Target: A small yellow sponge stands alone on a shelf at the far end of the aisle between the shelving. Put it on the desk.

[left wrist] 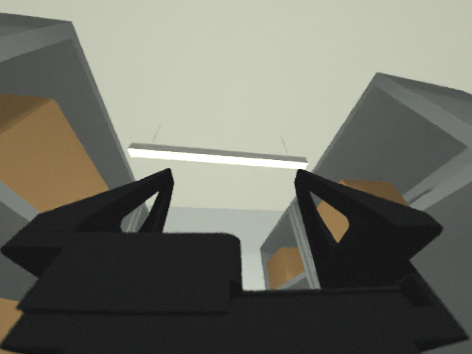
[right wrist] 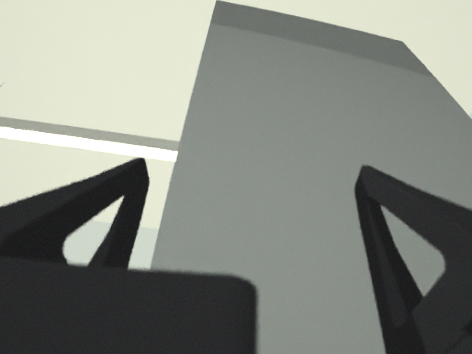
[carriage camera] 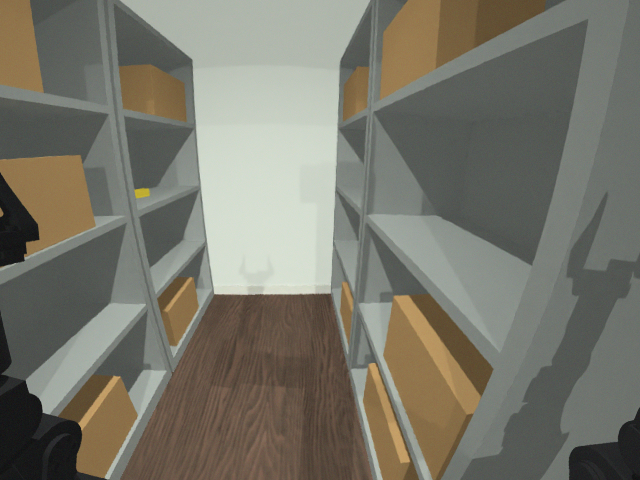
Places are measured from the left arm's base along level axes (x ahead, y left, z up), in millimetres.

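Pixels of known places: left gripper, fingertip midpoint: (left wrist: 234, 175); right gripper, fingertip midpoint: (right wrist: 251, 173).
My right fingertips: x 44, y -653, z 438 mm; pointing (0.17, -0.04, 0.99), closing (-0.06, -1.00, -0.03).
Observation:
For each thing: its top centre in the pictures, then the offset to it from my right fingertips. "pt": a spot on its surface instead. Level surfaces: height alone.
- small yellow sponge, top centre: (carriage camera: 138, 189) 1289 mm ahead, 1499 mm left, 249 mm down
- aisle floor, surface height: 1285 mm down
- right unit's front upright, surface spot: (carriage camera: 560, 180) pt 134 mm ahead, 66 mm left, 40 mm down
A small yellow sponge (carriage camera: 142, 193) lies on a middle shelf (carriage camera: 168, 200) of the far left shelving unit in the carriage view, near that unit's near upright. No other thing shows on that shelf. My left gripper (left wrist: 234, 175) is open and empty, tilted up toward the ceiling, well short of the sponge; part of it shows at the left edge of the carriage view. My right gripper (right wrist: 251, 173) is open and empty, pointing up beside the grey end panel of the right shelving. The desk does not show in these views.
Shelving lines both sides of the aisle floor (carriage camera: 258, 413). The right unit's front upright (carriage camera: 560, 180) stands close. Cardboard boxes (carriage camera: 49, 201) (carriage camera: 423, 372) (carriage camera: 152, 90) sit on several shelves. A white wall (carriage camera: 263, 180) closes the far end. A ceiling lamp (left wrist: 215, 157) hangs overhead.

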